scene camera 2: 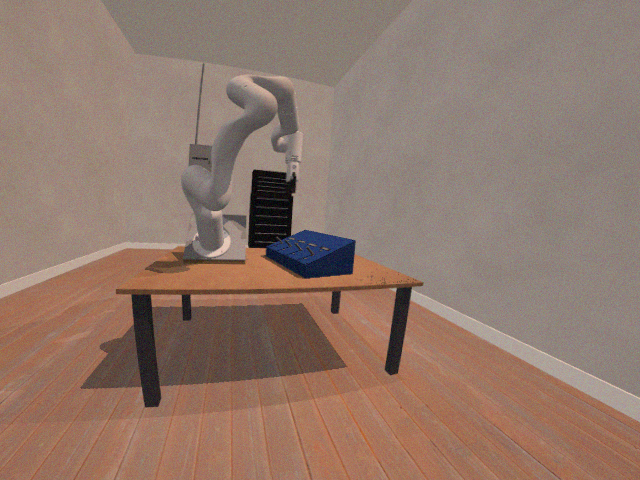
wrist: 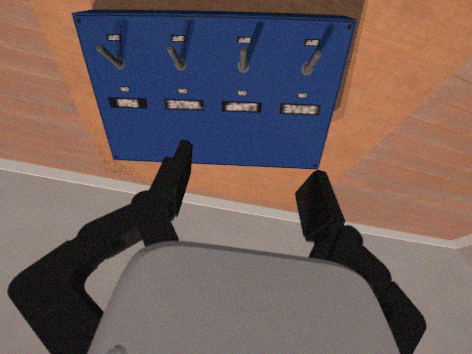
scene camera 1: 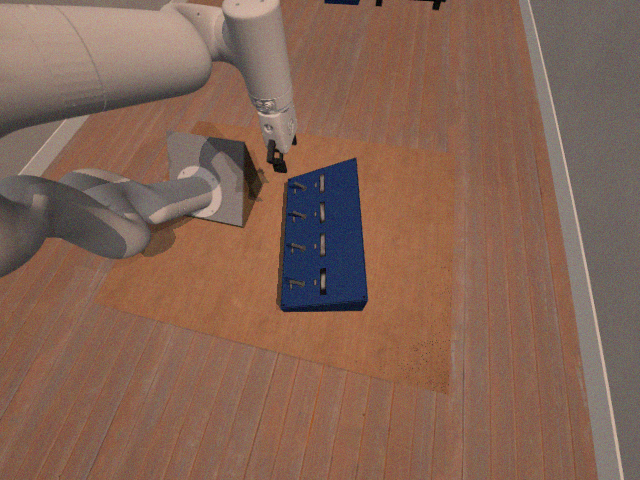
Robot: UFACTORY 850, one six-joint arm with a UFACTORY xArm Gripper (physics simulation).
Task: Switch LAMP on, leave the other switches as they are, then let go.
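A blue sloped switch panel (scene camera 1: 343, 232) (scene camera 2: 330, 255) (wrist: 210, 135) stands on the table. In the wrist view its labels are upside down and read FAN, VALVE, LAMP, DRIVE from left to right. The LAMP lever (wrist: 243, 60) (scene camera 1: 297, 214) leans to its OFF mark, above its LAMP label (wrist: 241, 107). The FAN lever (wrist: 111, 56), VALVE lever (wrist: 177, 58) and DRIVE lever (wrist: 312, 63) also lean to the OFF side. My gripper (scene camera 1: 281, 156) (scene camera 2: 292, 187) (wrist: 250, 169) is open and empty, high above the panel and touching nothing.
The wooden table (scene camera 1: 408, 232) (scene camera 2: 222, 281) carries the arm's grey base plate (scene camera 1: 230, 206) (scene camera 2: 235, 254) beside the panel. A black rack (scene camera 2: 251, 206) stands behind the table.
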